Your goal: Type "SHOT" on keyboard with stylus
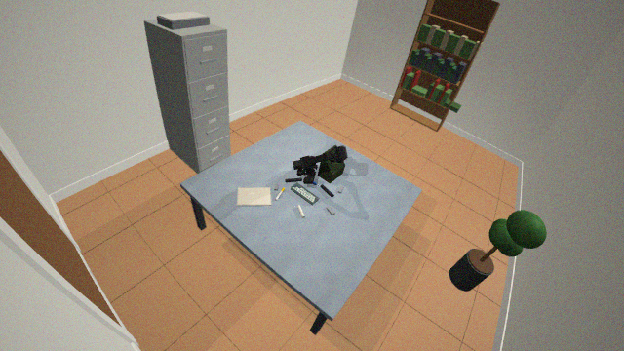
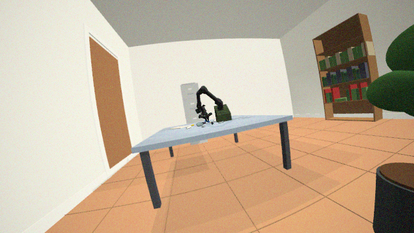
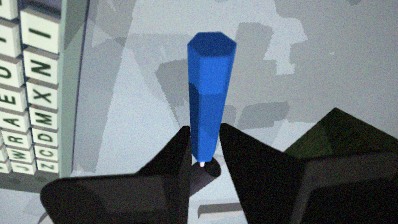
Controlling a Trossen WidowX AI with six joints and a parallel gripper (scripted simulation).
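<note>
My gripper tip is now 200 mm short of the grey block, 160 mm to the left of it and 20 mm above it. From my gripper tip the other things lie so: blue stylus 10 mm behind, 10 mm to the left; then cream notepad 370 mm ahead, 200 mm to the right, 20 mm below.
</note>
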